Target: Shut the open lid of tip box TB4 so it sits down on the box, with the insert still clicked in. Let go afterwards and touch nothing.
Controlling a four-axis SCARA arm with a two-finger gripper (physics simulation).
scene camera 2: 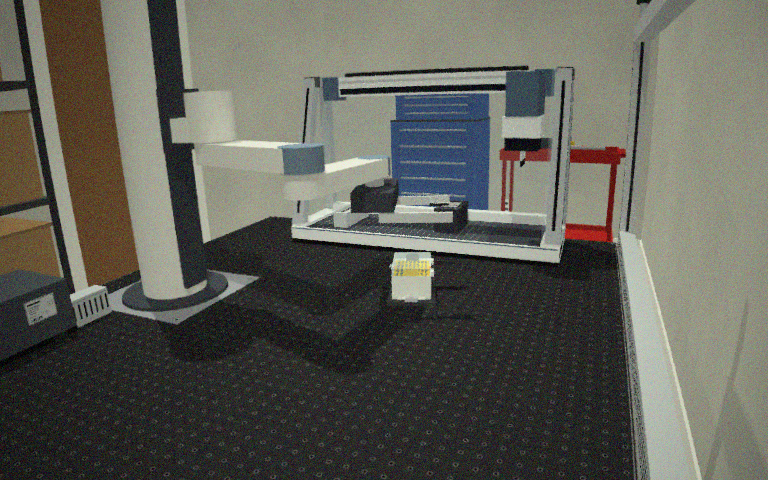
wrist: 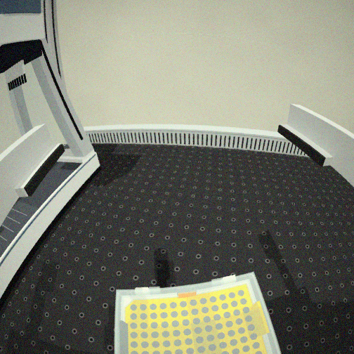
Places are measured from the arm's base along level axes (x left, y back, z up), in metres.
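Pixels of known places: gripper, fingertip midpoint: (scene camera 2: 450, 207); arm's base at its link origin: (scene camera 2: 176, 295).
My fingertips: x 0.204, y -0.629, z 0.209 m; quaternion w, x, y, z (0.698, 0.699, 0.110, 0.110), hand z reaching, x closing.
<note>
For each thing: its top centre in the pictures, then the offset to it from my fingertips. "pt": a spot on its surface instead.
- Tip box TB4 at its top centre: (scene camera 2: 411, 260) dx -0.026, dy +0.082, dz -0.119 m
- translucent lid at a spot on its surface: (scene camera 2: 412, 256) pt dx -0.002, dy +0.089, dz -0.119 m
- black block at a spot on its surface: (scene camera 2: 460, 217) pt dx +0.338, dy +0.064, dz -0.105 m
- grey case at a spot on its surface: (scene camera 2: 33, 294) pt dx -0.527, dy +0.664, dz -0.088 m
Tip box TB4 (scene camera 2: 411, 287) stands upright on the dark perforated table. Its yellow insert (scene camera 2: 412, 269) (wrist: 187, 325) shows inside, level in the box. The translucent lid (scene camera 2: 412, 256) (wrist: 121, 320) lies over the top of the box and the insert shows through it; whether a thin gap is left at the rim is too small to tell. My gripper (scene camera 2: 447, 208) (wrist: 173, 118) is open and empty, its two white fingers wide apart. It is above the box and behind it in the scene view, pointing right, clear of the box and lid.
A white gantry frame (scene camera 2: 419, 243) (wrist: 75, 182) stands behind the box, with a black block (scene camera 2: 460, 217) on its deck. A blue cabinet (scene camera 2: 436, 150) and a red bench (scene camera 2: 594, 153) are farther back. A grey case (scene camera 2: 33, 294) is at the left. A ribbed white rail (wrist: 190, 137) runs along the wall.
</note>
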